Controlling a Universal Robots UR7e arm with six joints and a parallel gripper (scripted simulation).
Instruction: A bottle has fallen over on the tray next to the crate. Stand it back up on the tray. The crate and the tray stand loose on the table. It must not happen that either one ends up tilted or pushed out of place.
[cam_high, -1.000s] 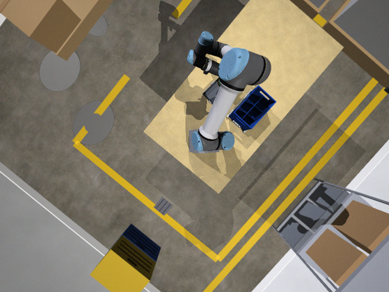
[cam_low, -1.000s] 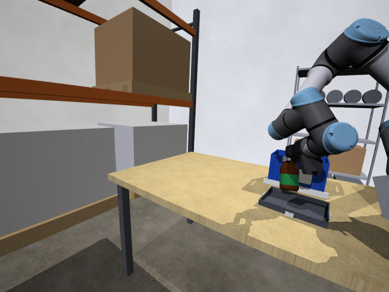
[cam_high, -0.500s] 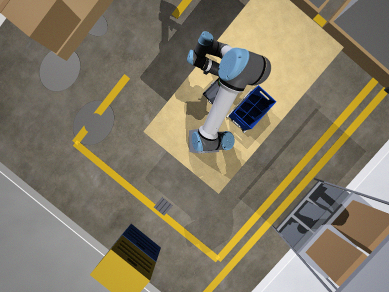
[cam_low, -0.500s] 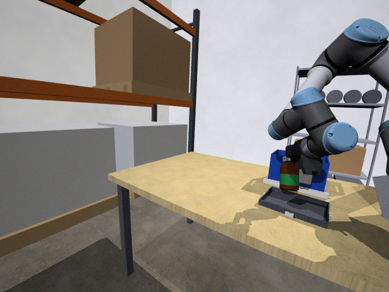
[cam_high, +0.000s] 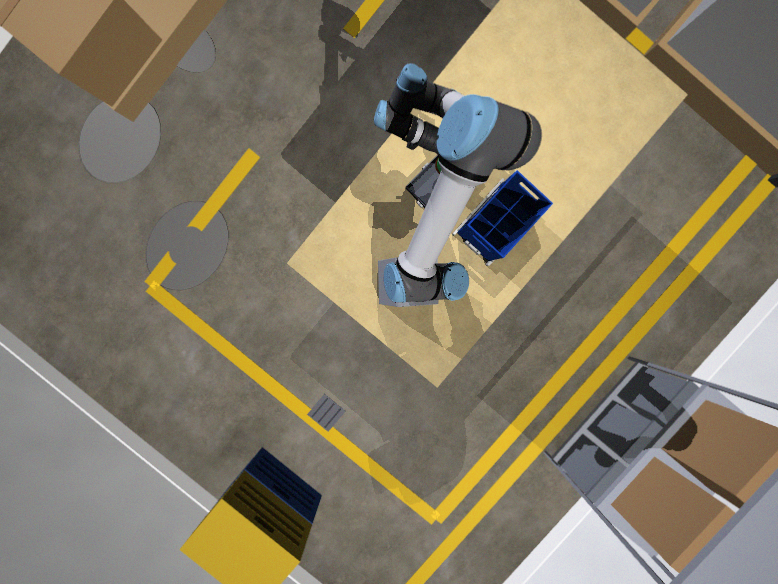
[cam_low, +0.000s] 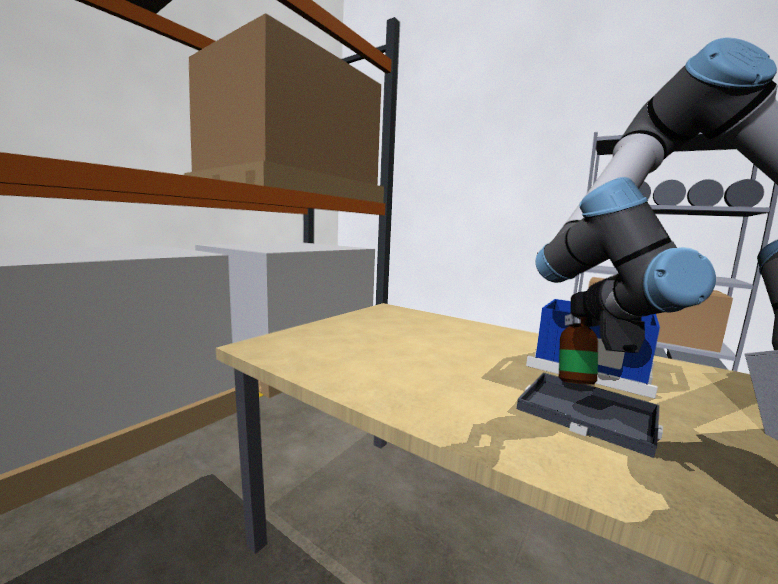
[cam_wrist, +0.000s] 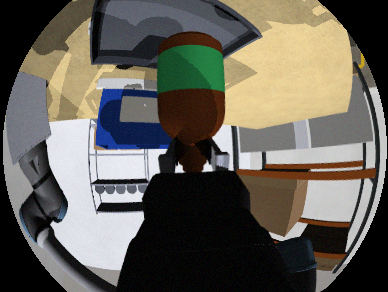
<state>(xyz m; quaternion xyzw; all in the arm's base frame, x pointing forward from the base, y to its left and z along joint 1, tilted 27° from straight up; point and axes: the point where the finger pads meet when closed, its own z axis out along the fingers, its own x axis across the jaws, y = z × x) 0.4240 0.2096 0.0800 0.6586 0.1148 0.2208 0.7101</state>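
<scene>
The bottle lies 10 mm to the left of my hand and 50 mm below it. Also, from my hand: dark grey tray: 40 mm behind, 190 mm below; then blue crate: 40 mm behind, 280 mm to the right, 120 mm below.
</scene>
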